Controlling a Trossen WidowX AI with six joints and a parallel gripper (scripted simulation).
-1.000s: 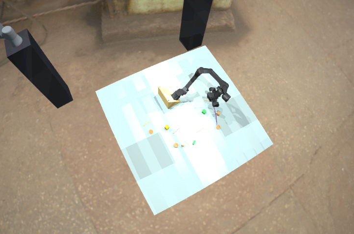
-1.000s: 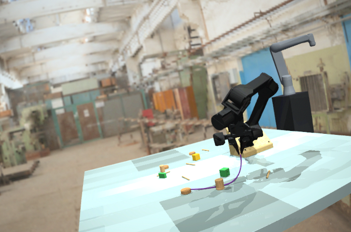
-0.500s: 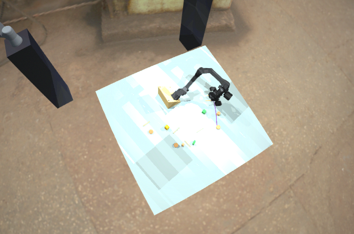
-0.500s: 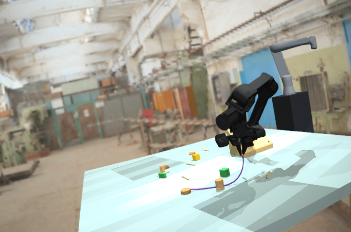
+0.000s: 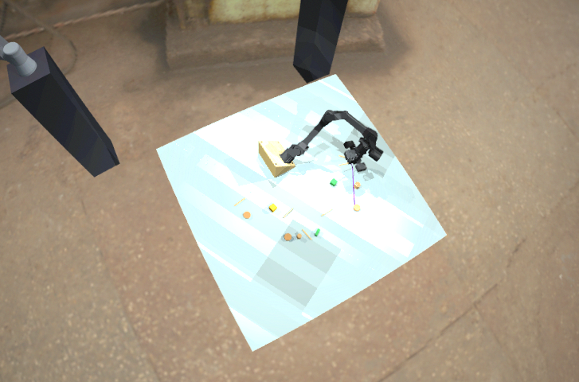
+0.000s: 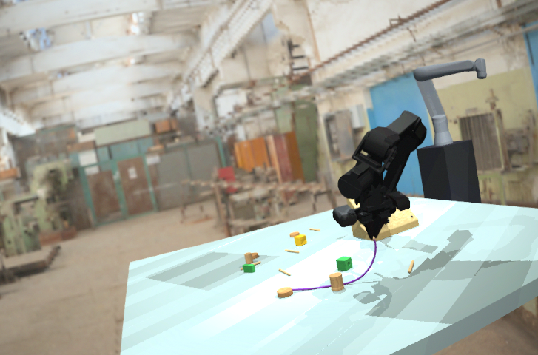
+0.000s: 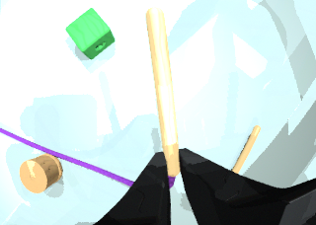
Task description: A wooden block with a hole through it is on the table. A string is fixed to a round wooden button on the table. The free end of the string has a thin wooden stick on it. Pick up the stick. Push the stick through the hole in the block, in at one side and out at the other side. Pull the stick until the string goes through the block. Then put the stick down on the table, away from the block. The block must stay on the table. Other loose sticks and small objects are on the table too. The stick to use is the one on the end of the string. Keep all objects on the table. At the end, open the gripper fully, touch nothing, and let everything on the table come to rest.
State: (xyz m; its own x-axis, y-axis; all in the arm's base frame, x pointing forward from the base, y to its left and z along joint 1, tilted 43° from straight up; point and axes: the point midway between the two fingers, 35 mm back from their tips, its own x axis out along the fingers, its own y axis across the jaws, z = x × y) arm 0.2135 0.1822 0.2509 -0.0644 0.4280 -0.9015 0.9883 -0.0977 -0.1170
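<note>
My gripper tip is 110 mm to the left of the green cube, 80 mm above it and 40 mm short of it. The rest, counted from my gripper tip: thin wooden stick 10 mm to the right, 10 mm above; round wooden button 230 mm ahead, 90 mm below, 70 mm to the right; yellow cube 490 mm to the right, 80 mm below.
</note>
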